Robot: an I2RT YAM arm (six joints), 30 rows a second.
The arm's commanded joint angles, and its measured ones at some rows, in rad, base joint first. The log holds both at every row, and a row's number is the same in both.
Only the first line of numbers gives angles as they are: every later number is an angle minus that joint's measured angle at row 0.
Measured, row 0:
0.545, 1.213, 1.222, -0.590, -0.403, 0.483
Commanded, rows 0 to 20:
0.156, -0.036, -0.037, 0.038, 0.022, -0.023
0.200, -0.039, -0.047, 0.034, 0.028, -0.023
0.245, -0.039, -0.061, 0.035, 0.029, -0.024
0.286, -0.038, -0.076, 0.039, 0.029, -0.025
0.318, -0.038, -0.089, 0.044, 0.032, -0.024
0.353, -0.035, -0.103, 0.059, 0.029, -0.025
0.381, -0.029, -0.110, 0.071, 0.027, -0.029
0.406, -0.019, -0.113, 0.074, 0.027, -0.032
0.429, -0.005, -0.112, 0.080, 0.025, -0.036
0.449, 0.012, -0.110, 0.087, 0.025, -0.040
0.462, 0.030, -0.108, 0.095, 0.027, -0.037
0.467, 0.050, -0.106, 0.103, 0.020, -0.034
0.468, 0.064, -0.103, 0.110, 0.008, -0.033
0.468, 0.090, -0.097, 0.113, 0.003, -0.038
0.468, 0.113, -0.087, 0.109, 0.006, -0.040
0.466, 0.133, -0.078, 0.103, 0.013, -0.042
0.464, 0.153, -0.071, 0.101, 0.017, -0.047
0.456, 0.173, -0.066, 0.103, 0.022, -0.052
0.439, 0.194, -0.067, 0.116, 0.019, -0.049
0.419, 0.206, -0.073, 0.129, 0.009, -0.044
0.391, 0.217, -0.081, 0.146, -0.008, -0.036
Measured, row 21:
0.442, 0.204, -0.094, 0.076, 0.010, -0.029
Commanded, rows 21 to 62:
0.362, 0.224, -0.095, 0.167, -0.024, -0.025
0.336, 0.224, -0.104, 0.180, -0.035, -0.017
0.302, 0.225, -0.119, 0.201, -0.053, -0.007
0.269, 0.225, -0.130, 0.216, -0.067, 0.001
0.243, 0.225, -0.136, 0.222, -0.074, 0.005
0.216, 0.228, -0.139, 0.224, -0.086, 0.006
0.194, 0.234, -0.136, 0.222, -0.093, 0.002
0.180, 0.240, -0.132, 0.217, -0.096, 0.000
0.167, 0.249, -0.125, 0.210, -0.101, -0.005
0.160, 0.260, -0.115, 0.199, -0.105, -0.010
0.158, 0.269, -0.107, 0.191, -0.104, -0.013
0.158, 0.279, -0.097, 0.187, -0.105, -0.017
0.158, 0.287, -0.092, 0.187, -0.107, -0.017
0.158, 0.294, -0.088, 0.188, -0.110, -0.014
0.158, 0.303, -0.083, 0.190, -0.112, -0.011
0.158, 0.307, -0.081, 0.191, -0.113, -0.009
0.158, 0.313, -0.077, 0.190, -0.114, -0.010
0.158, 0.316, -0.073, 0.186, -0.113, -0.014
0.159, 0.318, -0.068, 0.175, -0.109, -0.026
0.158, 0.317, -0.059, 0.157, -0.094, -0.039
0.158, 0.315, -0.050, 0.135, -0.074, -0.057
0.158, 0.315, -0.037, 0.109, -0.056, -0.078
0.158, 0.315, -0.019, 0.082, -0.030, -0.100
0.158, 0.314, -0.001, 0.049, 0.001, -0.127
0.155, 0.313, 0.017, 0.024, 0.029, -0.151
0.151, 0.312, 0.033, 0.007, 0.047, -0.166
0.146, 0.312, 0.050, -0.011, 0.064, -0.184
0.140, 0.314, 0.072, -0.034, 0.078, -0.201
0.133, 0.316, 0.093, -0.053, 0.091, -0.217
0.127, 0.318, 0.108, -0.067, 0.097, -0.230
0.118, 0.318, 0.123, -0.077, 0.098, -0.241
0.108, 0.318, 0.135, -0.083, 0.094, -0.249
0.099, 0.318, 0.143, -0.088, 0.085, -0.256
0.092, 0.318, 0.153, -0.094, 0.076, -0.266
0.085, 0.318, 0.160, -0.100, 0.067, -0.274
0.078, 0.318, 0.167, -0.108, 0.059, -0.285
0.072, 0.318, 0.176, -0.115, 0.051, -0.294
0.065, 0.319, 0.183, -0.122, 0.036, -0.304
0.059, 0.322, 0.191, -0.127, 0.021, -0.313
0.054, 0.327, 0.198, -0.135, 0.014, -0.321
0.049, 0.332, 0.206, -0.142, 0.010, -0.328
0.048, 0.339, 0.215, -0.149, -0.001, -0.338
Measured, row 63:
0.057, 0.332, 0.181, -0.123, 0.038, -0.284
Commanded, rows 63 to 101:
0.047, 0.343, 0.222, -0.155, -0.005, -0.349
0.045, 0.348, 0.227, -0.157, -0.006, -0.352
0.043, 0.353, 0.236, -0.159, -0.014, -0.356
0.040, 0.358, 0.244, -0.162, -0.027, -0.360
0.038, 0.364, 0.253, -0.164, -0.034, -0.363
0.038, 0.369, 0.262, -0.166, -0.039, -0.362
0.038, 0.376, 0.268, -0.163, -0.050, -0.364
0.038, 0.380, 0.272, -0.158, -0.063, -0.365
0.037, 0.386, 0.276, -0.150, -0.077, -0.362
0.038, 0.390, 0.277, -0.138, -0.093, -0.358
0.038, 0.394, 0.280, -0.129, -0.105, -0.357
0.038, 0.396, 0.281, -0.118, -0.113, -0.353
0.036, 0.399, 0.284, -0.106, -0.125, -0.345
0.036, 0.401, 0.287, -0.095, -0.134, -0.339
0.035, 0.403, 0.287, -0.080, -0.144, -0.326
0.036, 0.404, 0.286, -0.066, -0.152, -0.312
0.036, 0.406, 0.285, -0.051, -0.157, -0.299
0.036, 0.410, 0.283, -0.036, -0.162, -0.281
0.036, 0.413, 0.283, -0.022, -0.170, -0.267
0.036, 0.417, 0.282, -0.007, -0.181, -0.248
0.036, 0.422, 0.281, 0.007, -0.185, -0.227
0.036, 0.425, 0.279, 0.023, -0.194, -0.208
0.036, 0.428, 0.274, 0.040, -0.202, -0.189
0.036, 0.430, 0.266, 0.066, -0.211, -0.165
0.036, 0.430, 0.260, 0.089, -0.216, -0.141
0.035, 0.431, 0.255, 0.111, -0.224, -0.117
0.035, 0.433, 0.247, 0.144, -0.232, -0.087
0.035, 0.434, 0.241, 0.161, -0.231, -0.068
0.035, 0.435, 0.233, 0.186, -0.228, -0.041
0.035, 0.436, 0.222, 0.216, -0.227, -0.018
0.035, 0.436, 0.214, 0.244, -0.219, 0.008
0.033, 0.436, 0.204, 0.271, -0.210, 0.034
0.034, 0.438, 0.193, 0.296, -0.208, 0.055
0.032, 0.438, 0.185, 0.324, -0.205, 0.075
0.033, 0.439, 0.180, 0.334, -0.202, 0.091
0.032, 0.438, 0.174, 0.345, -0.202, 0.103
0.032, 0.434, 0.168, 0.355, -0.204, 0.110
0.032, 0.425, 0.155, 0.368, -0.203, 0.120
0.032, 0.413, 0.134, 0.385, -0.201, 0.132
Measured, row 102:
0.035, 0.434, 0.166, 0.276, -0.200, 0.065
